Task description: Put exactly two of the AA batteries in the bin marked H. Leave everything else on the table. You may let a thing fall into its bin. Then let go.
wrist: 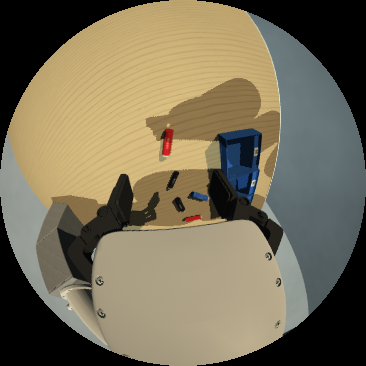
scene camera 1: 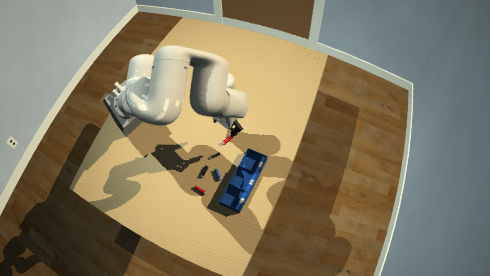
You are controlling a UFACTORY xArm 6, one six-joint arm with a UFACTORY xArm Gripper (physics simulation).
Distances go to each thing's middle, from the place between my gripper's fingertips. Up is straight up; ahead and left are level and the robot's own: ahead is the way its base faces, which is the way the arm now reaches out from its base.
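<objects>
Hand 90 mm above the blue three-compartment bin (scene camera 1: 241, 184), 140 mm short of it, 130 mm to the left of it.
</objects>
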